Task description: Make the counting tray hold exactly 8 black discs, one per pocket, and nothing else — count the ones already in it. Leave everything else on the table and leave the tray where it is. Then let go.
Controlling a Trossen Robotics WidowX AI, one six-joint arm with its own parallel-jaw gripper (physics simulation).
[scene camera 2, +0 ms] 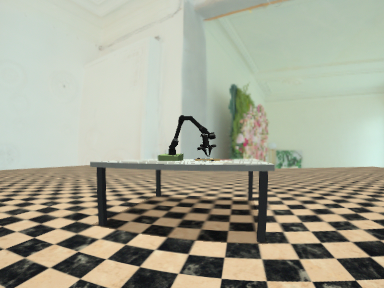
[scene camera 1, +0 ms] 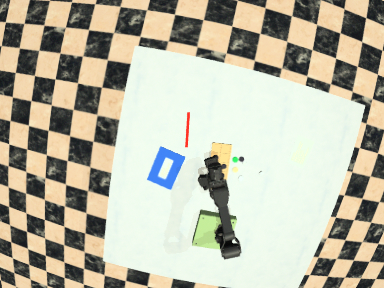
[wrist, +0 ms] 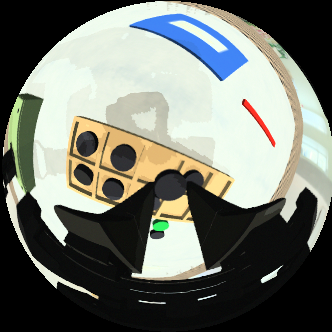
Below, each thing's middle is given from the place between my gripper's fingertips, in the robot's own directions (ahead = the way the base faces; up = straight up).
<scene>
Now: the tan counting tray (wrist: 152, 157) 2 cm to the right of my hand and 4 cm below it.
</scene>
